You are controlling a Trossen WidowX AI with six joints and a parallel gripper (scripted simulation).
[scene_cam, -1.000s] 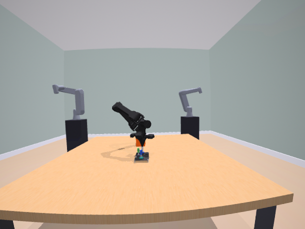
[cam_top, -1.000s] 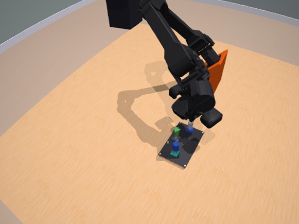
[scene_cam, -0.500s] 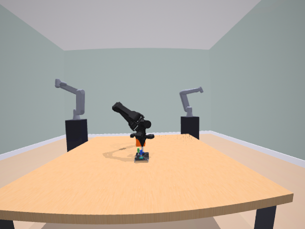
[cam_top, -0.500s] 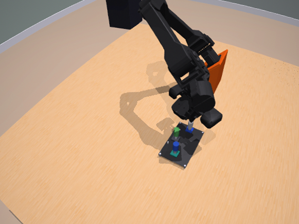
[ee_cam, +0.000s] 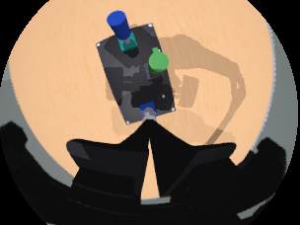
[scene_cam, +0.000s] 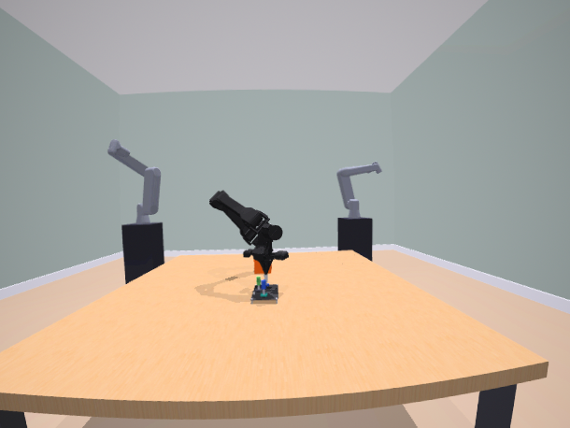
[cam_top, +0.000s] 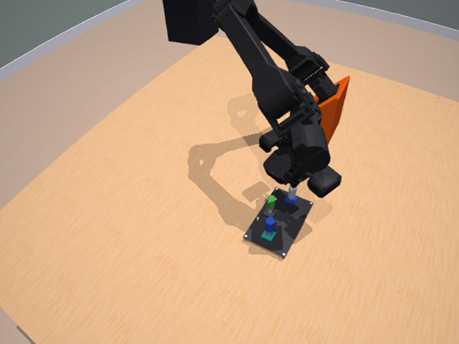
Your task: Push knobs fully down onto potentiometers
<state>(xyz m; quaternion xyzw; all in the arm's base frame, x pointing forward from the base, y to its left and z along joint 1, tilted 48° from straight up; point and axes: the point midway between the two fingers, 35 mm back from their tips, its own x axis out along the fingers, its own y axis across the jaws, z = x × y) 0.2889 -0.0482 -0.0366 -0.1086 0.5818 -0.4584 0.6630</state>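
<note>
The blue potentiometer is 30 mm below my gripper tip. Round my gripper tip: green knob (60 mm ahead, 30 mm to the right).
</note>
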